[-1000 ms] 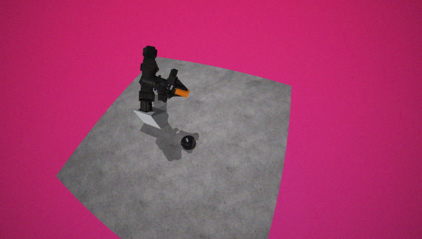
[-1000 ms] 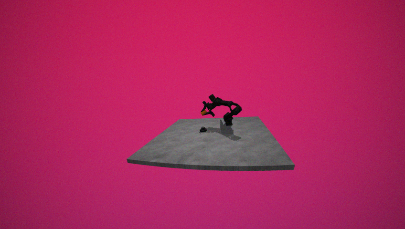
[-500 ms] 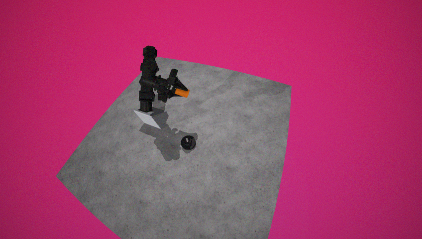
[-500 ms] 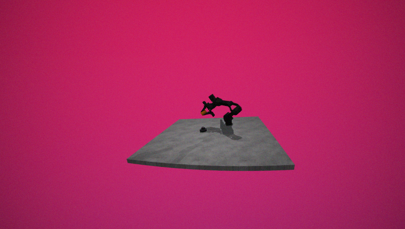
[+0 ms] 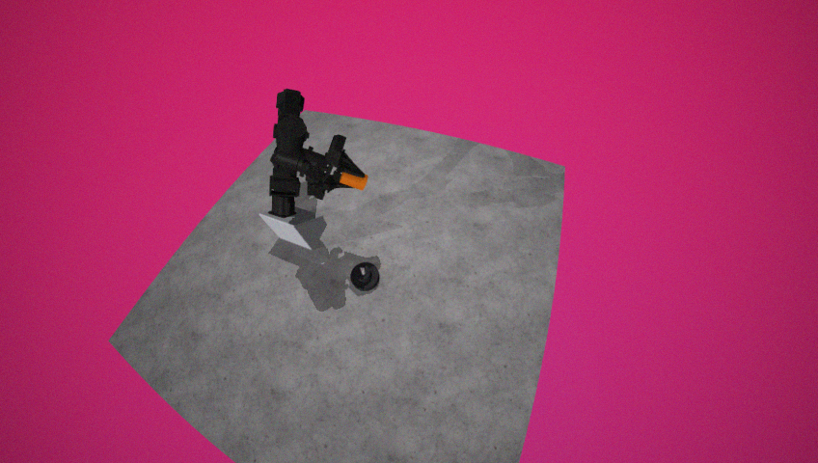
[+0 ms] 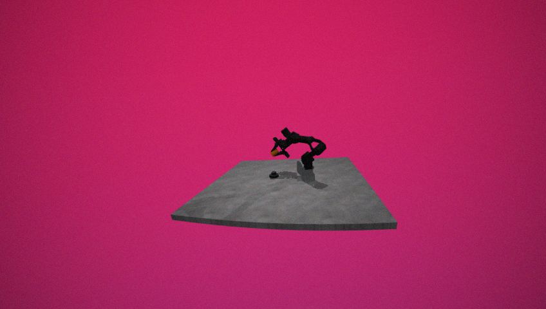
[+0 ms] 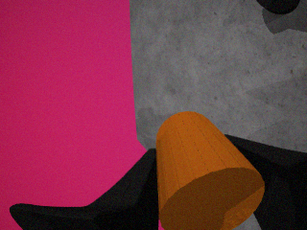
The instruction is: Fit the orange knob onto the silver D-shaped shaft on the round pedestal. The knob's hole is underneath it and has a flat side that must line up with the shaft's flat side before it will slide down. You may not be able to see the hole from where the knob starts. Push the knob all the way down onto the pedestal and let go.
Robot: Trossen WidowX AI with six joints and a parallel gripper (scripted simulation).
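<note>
My gripper tip is 3 cm past the orange knob, 1 cm to the left of it and 2 cm below it. From my gripper tip the other things lie so: round dark pedestal 3 cm ahead, 16 cm to the right, 21 cm below.
</note>
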